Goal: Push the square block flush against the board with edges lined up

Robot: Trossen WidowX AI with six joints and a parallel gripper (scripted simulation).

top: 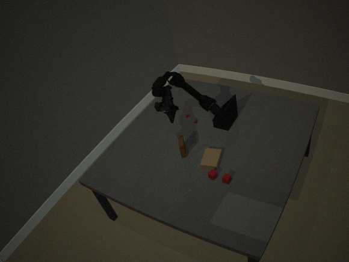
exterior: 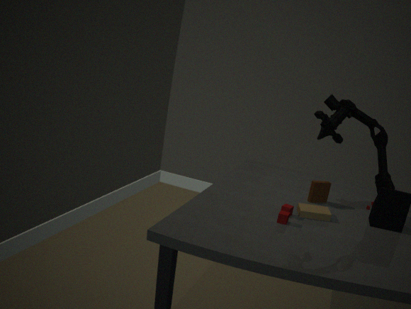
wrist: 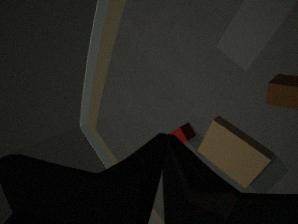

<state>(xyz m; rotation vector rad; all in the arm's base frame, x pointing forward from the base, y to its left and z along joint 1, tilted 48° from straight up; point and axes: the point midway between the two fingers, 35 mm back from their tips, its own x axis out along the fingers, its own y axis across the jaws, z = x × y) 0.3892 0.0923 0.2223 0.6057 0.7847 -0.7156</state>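
Now: gripper tip 6 cm past the square block, 2 cm to the left of it and 25 cm above it. From my gripper tip the other things lie so: tan board (6 cm behind, 18 cm to the left, 29 cm below).
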